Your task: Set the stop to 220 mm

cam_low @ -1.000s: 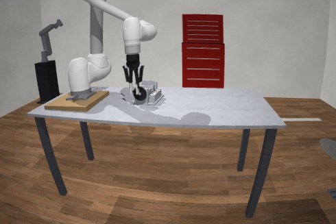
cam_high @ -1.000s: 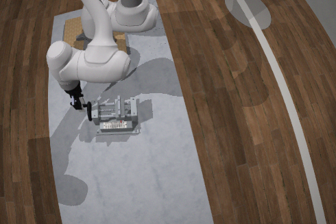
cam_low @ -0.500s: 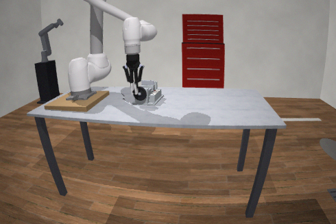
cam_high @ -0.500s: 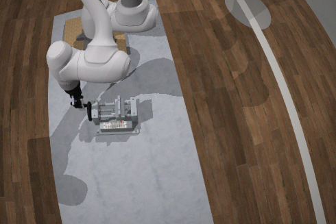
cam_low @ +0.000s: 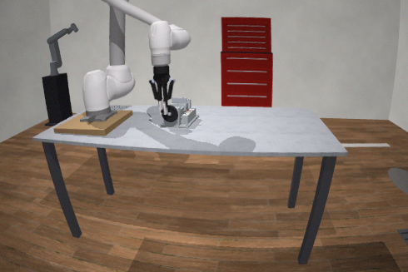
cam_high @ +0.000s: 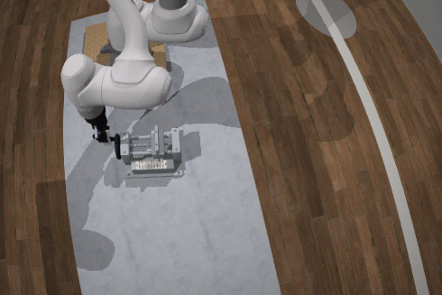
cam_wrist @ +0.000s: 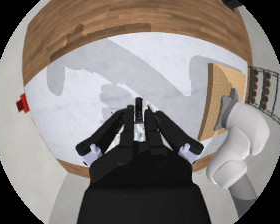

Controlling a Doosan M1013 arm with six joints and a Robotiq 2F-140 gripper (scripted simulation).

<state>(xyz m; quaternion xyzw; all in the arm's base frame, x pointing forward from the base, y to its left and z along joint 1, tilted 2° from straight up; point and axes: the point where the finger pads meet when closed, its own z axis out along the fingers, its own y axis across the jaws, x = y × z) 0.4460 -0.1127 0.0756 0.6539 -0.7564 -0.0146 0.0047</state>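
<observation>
The black handwheel is 10 mm ahead of my hand, 20 mm to the left of it and 20 mm below it. The rest, counted from my hand: grey stop fixture (50 mm ahead, 170 mm to the left, 30 mm below).
</observation>
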